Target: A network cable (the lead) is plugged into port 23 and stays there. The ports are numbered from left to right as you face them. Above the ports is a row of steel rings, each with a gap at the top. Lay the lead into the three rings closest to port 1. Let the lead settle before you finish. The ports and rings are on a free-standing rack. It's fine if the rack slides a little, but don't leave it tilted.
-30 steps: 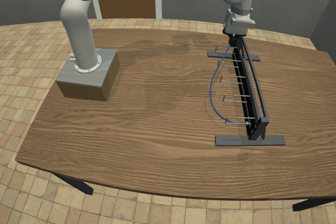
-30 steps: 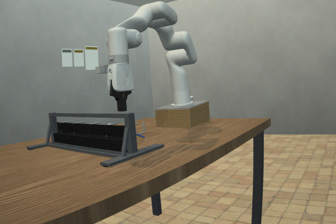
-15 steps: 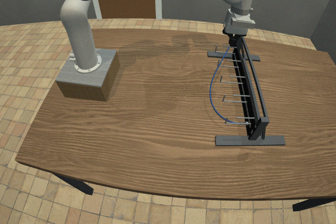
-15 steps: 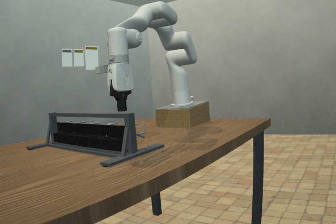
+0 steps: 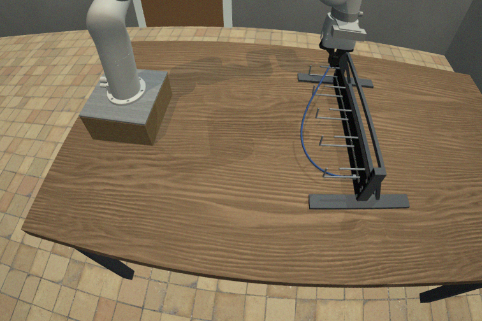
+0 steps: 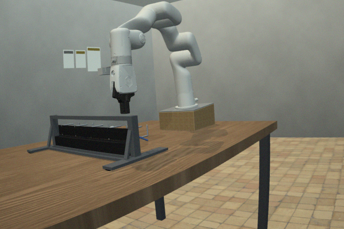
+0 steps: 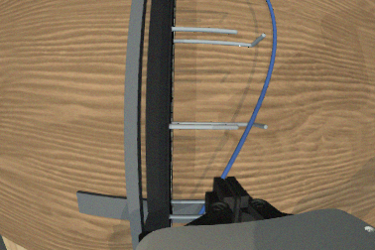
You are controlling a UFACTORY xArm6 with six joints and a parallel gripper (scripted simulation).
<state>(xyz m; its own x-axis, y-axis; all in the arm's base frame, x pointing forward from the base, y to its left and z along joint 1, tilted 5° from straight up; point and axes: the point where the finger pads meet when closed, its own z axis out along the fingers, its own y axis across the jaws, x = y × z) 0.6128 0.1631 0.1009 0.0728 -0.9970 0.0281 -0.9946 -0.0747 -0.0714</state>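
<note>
The dark grey rack is 14 cm to the right of my hand, 10 cm below it and 7 cm ahead of it.
</note>
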